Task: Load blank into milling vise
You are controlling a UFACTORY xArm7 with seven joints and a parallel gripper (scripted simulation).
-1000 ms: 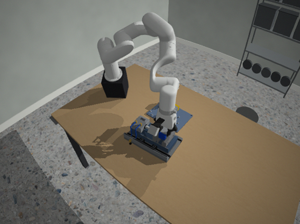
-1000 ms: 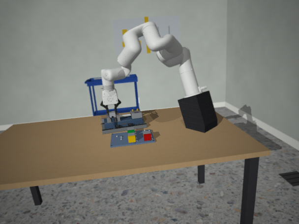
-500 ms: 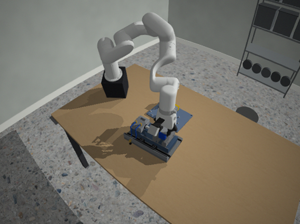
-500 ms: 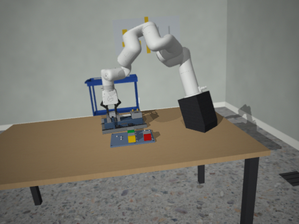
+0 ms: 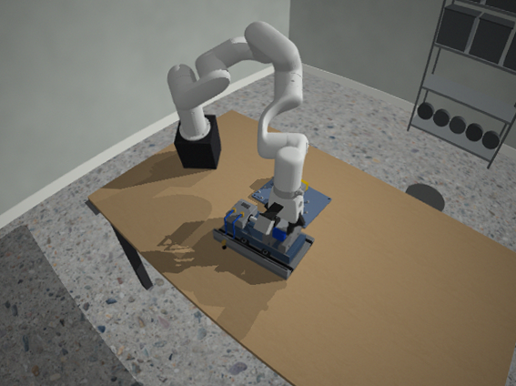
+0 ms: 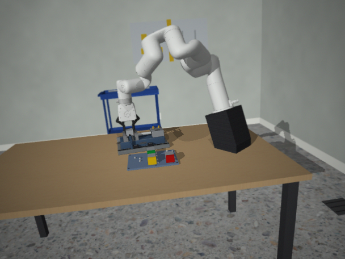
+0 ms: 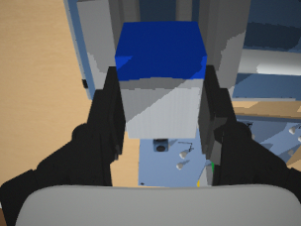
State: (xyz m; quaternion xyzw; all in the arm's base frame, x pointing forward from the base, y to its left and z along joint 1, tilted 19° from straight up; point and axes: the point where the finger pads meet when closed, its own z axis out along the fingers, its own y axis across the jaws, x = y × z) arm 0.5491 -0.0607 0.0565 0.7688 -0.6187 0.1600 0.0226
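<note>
My hand is 2 cm above the blue-ended blank. Round my hand: black work stop rod 5 cm to the left, 3 cm below, 1 cm behind; then moving jaw 5 cm below, 4 cm behind, 1 cm to the right; then fixed jaw 5 cm below, 3 cm ahead, 1 cm to the left.
</note>
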